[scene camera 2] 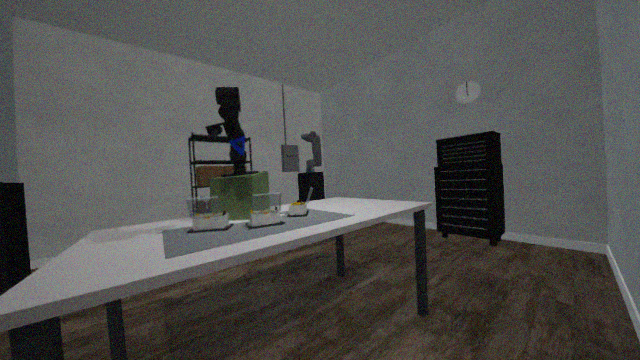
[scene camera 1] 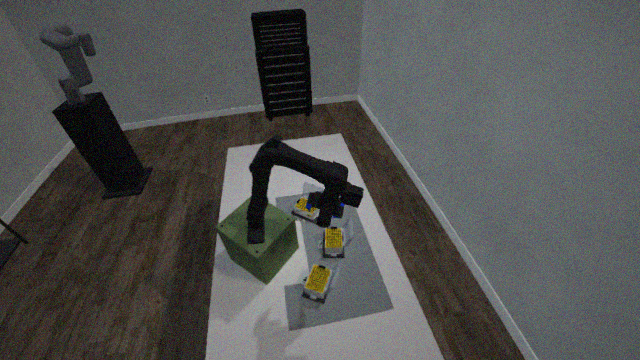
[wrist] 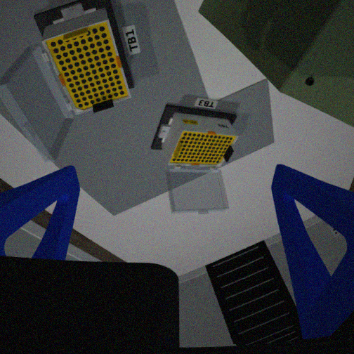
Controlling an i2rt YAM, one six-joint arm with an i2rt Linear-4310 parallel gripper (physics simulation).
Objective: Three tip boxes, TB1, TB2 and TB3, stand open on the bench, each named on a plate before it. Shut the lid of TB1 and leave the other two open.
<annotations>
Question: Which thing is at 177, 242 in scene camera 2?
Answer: A grey mat.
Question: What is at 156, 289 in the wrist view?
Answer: The gripper.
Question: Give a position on a TB3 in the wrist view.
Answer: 175, 119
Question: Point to a grey mat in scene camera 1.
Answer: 359, 290
</annotations>
